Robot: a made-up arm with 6 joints.
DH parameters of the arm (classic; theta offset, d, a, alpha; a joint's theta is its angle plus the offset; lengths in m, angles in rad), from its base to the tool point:
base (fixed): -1.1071 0 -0.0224 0
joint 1: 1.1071 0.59 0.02 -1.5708
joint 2: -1.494 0 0.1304 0
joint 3: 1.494 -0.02 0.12 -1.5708
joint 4: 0 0.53 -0.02 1.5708
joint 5: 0 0.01 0.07 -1.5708
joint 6: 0 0 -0.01 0
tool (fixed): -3.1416 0.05 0 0
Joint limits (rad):
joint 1: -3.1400..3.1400
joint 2: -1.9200..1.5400
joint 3: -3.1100..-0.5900
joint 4: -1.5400..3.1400
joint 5: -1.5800..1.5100
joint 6: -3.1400..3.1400
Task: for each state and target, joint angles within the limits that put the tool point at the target. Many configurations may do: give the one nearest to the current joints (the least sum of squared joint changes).
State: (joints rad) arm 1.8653 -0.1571 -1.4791 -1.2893 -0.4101 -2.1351
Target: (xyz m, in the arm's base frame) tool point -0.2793 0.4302 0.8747
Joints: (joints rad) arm 2.0521 -0.3947 -1.2336 -1.3831 -0.7243 -2.1604
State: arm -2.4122 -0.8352 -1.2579 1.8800 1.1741 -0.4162
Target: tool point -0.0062 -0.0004 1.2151
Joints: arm -2.4103 -1.5274 -1.1965 1.8541 1.1538 -0.4070
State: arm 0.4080 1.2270 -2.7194 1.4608 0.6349 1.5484
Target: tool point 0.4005 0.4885 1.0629
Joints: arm 0.8575 0.8454 -2.8592 1.7523 0.9778 2.0394
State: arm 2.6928 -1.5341 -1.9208 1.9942 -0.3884 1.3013
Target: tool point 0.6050 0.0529 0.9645
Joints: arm 3.1089 -1.4252 -2.4737 1.8721 0.3265 1.3643
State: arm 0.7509 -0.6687 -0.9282 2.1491 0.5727 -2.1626
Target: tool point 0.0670 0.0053 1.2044
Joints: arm 0.5725 -1.4210 -1.2798 2.1137 0.2818 -2.1730
